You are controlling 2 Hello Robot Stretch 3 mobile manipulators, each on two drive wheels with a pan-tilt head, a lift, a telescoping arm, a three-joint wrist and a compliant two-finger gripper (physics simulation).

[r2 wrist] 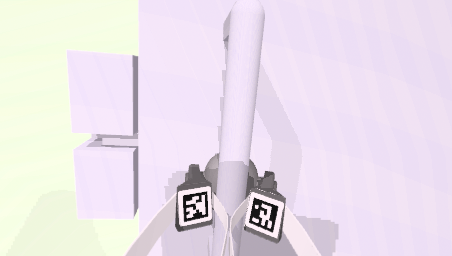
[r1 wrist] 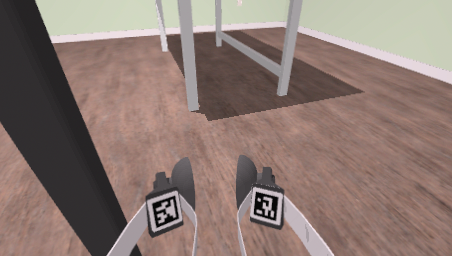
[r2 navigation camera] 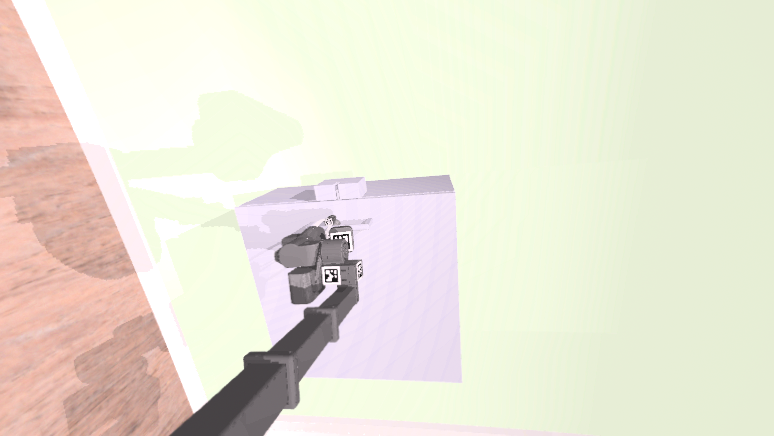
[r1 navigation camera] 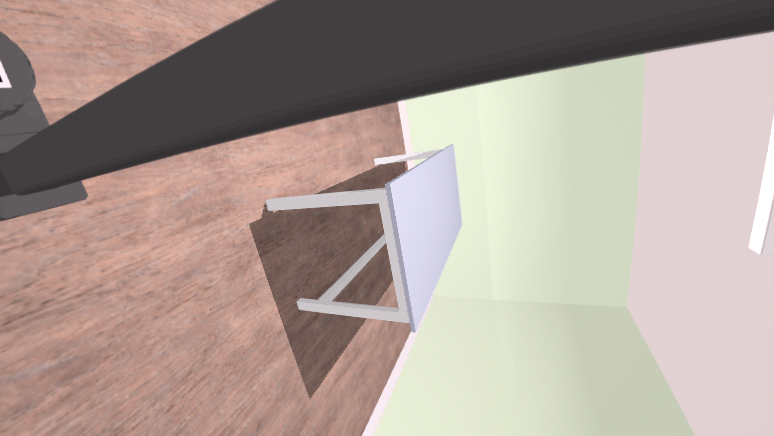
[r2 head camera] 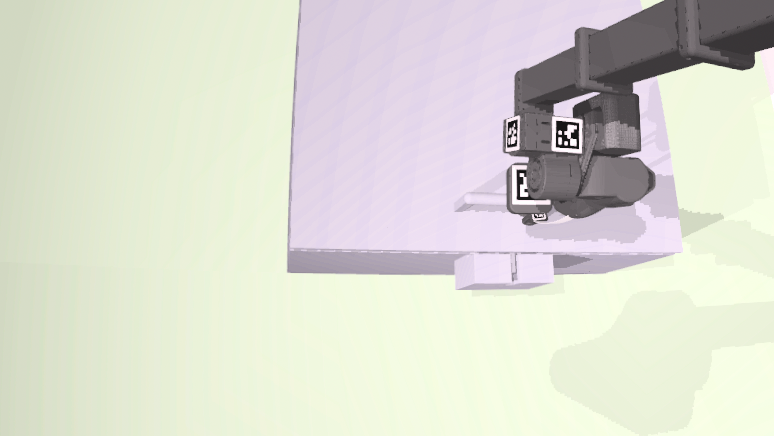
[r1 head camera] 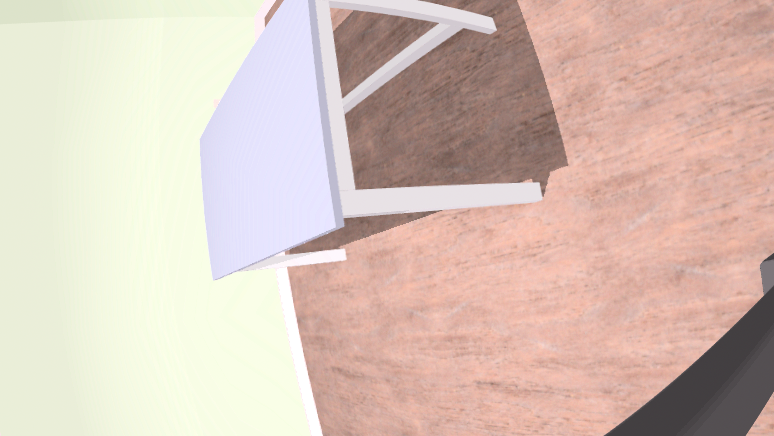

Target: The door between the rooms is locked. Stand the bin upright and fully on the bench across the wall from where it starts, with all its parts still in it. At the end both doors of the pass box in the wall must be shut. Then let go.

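The r1 gripper [r1 wrist: 216,182] is open and empty, above the floor in front of a bench. The bench [r1 head camera: 270,140] [r1 navigation camera: 427,232] [r1 wrist: 187,60] has a pale lavender top and light grey legs; no bin shows on the visible part of its top. In the r2 views, a pale lavender pass box door [r2 head camera: 379,135] [r2 navigation camera: 411,281] [r2 wrist: 370,100] is on the wall. Its long round handle [r2 head camera: 487,199] [r2 wrist: 244,75] stands off the panel. The r2 gripper [r2 wrist: 232,175] is shut on this handle, one finger on each side. The bin, its parts and the other pass box door do not show.
Two small pale blocks [r2 head camera: 503,270] [r2 navigation camera: 341,188] [r2 wrist: 102,95] with a slot between them sit beside the door's edge. Green wall [r2 head camera: 162,189] [r2 navigation camera: 541,243] surrounds the box. The r1 arm [r1 navigation camera: 324,70] crosses its navigation view. The r2 arm [r2 navigation camera: 270,368] reaches to the door.
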